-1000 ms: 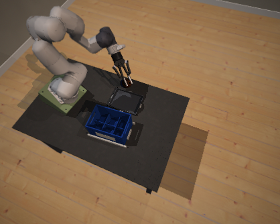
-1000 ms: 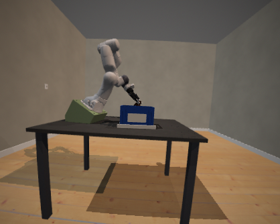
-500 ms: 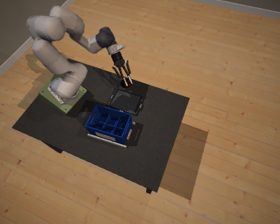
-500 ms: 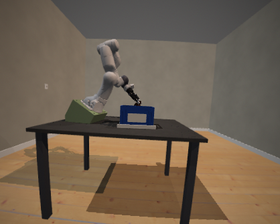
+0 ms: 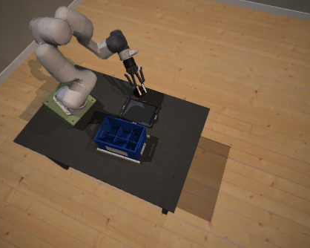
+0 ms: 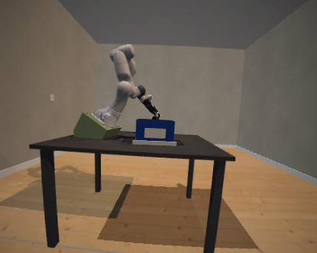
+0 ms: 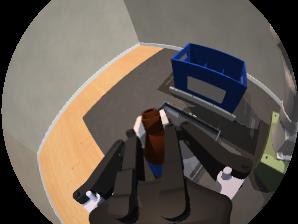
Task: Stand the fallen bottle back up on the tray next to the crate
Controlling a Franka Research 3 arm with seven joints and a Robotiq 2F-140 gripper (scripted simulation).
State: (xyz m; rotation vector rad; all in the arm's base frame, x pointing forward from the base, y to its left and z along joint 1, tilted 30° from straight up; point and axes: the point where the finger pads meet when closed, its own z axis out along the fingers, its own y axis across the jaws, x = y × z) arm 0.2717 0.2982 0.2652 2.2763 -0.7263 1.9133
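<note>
The brown bottle is 5 cm below my hand, 2 cm behind it and 1 cm to the left of it. The rest, counted from my hand: blue crate 33 cm to the right, 13 cm below, 6 cm ahead; then dark tray 20 cm below, 6 cm to the right, 1 cm ahead.
</note>
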